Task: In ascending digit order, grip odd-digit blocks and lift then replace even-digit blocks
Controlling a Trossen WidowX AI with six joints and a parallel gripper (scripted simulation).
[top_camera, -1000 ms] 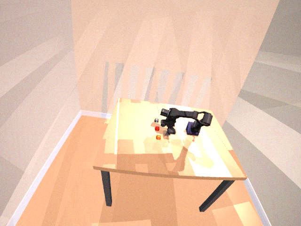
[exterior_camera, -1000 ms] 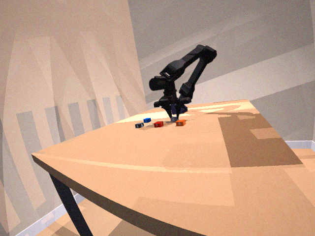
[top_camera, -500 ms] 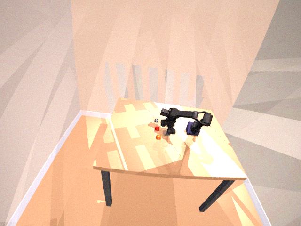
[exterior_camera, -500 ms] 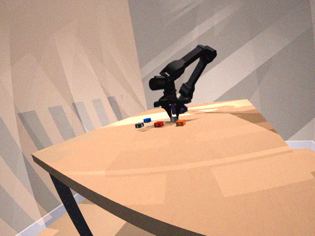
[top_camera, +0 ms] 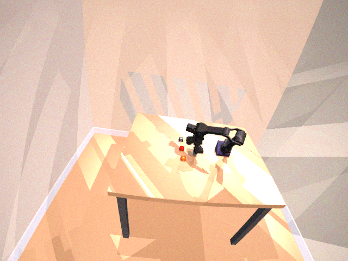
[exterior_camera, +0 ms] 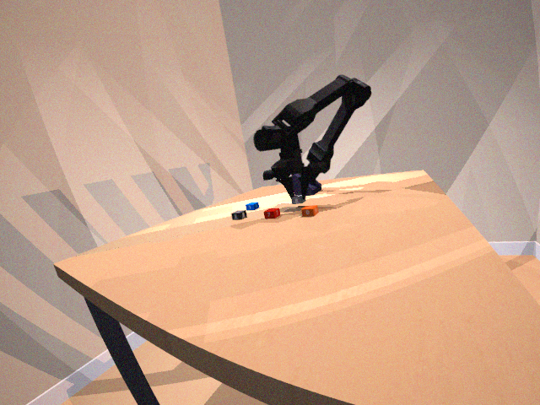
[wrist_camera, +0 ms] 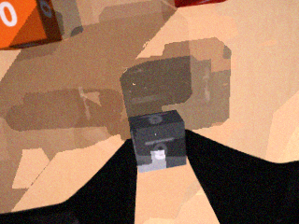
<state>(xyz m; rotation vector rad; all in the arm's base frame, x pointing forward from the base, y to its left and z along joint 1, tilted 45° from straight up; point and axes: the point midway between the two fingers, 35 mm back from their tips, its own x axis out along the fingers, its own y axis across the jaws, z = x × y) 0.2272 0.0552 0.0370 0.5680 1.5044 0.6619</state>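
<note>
My gripper tip is now 100 mm short of the red block, 40 mm to the left of it and 10 mm above it. The rest, counted from my gripper tip: orange block: 80 mm ahead, 70 mm to the left, 10 mm below; then blue block: 180 mm to the right, 10 mm below; then grey block: right at my gripper tip.
</note>
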